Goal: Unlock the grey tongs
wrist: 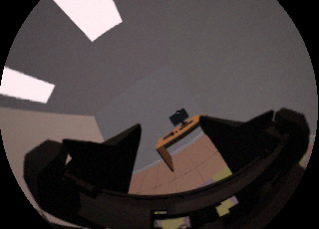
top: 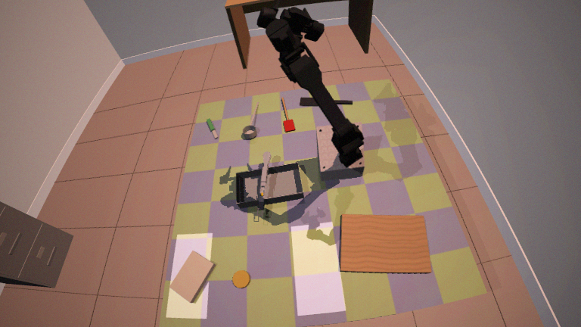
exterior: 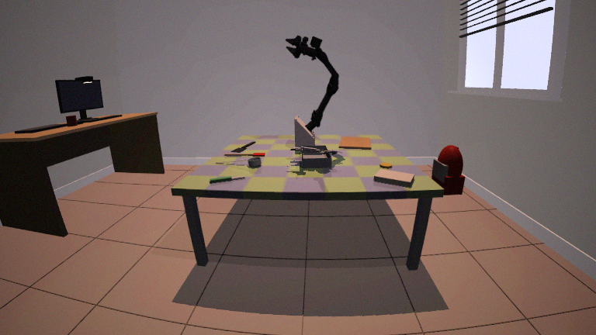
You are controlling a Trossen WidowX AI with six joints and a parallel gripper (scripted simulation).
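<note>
Now: the roasting tin 19 cm ahead of my gripper tip, 20 cm to the left of it and 72 cm below it. The rest, counted from my gripper tip: red spatula (11 cm ahead, 26 cm to the right, 74 cm below); then black spatula (11 cm behind, 37 cm to the right, 74 cm below); then wooden board (30 cm behind, 50 cm to the left, 74 cm below).
</note>
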